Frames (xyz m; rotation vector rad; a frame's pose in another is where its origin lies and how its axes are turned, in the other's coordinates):
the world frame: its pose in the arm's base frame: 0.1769 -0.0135 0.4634 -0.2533 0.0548 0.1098
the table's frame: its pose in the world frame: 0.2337 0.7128 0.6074 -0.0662 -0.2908 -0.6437
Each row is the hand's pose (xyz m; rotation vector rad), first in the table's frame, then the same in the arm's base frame.
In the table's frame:
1: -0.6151 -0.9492 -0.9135 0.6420 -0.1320 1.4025
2: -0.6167 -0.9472 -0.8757 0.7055 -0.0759 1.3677
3: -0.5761 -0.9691 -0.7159 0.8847 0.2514 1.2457
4: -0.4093 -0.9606 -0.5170 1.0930 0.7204 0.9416
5: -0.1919 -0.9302 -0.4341 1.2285 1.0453 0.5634
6: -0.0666 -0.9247 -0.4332 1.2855 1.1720 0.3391
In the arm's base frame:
1: -0.4367 -0.0236 0.0039 0.1093 -0.2995 1.0068
2: -0.4455 -0.0076 0.0371 0.1832 -0.2690 0.9746
3: -0.4584 0.0153 0.2013 0.4334 -0.0340 0.8397
4: -0.3595 0.0260 0.4412 0.7701 0.2952 0.5396
5: -0.1814 -0.0076 0.5903 1.0288 0.5074 0.1939
6: -0.0744 -0.0540 0.6363 1.1506 0.5829 -0.0046

